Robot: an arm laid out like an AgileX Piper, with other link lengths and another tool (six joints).
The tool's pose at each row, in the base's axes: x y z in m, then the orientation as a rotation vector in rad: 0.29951, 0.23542, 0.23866, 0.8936, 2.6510, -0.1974; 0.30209, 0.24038, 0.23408, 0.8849, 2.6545, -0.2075; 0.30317, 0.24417, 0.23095, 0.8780, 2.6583, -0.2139; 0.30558, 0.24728, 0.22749, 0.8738, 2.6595, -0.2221; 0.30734, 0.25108, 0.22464, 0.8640, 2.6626, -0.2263; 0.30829, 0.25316, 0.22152, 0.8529, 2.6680, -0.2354
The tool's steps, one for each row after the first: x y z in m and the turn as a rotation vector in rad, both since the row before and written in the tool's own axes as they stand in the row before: 0.00249, 0.00561, 0.00381, 0.0058, -0.0012, -0.0077; 0.00241, 0.00377, 0.00230, 0.0037, 0.0003, -0.0062; 0.00113, 0.00406, 0.00311, 0.0050, -0.0015, -0.0040; 0.00177, 0.00422, 0.00218, 0.0015, -0.0009, -0.0076; 0.00152, 0.00238, 0.00264, 0.0051, 0.0001, -0.0097
